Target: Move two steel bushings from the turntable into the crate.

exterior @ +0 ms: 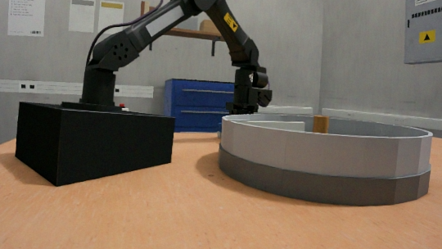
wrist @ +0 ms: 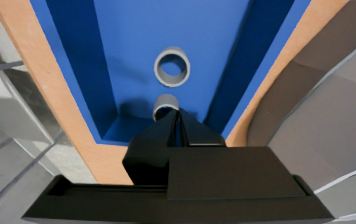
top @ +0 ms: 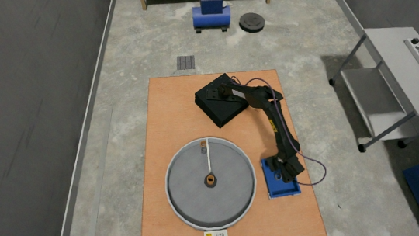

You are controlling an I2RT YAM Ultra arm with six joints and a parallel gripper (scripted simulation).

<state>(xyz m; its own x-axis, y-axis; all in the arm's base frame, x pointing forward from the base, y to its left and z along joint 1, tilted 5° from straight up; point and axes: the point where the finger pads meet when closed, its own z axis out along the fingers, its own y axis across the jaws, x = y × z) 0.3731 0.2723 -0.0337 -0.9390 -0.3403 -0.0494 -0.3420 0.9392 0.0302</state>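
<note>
My gripper is now 5 cm short of the blue crate, 3 cm to the right of it and 1 cm above it. The rest, counted from my hand: grey turntable: 31 cm to the right, 10 cm ahead, 2 cm above.
</note>
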